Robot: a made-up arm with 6 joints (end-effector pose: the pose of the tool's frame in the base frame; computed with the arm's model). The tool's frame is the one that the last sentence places. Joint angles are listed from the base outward.
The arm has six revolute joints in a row. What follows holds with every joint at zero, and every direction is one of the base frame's. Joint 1 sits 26.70 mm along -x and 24.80 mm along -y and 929.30 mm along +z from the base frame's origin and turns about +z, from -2.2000 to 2.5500 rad. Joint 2 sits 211.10 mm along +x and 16.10 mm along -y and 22.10 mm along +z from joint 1 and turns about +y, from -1.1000 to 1.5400 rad. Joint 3 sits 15.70 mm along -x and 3.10 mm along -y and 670.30 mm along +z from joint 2 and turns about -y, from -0.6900 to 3.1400 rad. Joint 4 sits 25.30 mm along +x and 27.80 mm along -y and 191.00 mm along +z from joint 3 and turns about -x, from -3.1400 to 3.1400 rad. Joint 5 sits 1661.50 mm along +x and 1.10 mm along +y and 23.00 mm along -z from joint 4 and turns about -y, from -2.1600 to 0.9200 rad. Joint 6 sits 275.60 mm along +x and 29.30 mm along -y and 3.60 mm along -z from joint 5 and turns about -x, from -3.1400 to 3.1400 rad. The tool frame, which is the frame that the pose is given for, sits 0.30 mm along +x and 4.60 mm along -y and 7.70 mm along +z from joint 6; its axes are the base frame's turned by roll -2.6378, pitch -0.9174 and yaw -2.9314 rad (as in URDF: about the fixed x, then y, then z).
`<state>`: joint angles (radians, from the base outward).
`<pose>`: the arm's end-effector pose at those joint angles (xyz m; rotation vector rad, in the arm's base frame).
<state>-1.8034 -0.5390 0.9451 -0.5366 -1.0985 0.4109</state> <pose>0.0208 -0.1014 3.3242 -1.1829 -1.7408 0.4536</pose>
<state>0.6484 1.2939 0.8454 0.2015 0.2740 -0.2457</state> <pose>2.1828 1.5615 0.5298 1.2905 -1.7726 0.9507</pose>
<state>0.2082 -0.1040 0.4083 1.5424 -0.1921 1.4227</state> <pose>1.6905 0.2141 2.7594 -1.5372 0.2148 2.0342</pose>
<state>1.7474 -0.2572 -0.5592 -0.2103 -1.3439 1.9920</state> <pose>-0.3142 1.6135 0.9817 -0.8203 -1.1065 -2.1039</pose>
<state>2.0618 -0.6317 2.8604 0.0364 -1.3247 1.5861</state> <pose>0.9282 -1.6454 0.9730 -0.2643 2.5696 0.0231</pose>
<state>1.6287 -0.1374 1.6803 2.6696 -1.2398 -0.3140</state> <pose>0.1626 -0.7913 3.2257 -0.5877 -2.4358 -0.1863</pose>
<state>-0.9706 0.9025 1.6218 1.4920 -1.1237 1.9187</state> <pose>0.8162 -1.8235 2.7100 -0.3033 0.9388 0.3212</pose>
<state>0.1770 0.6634 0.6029 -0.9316 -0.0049 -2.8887</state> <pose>2.5183 0.3969 1.5188 -0.7700 -0.1287 2.5361</pose>
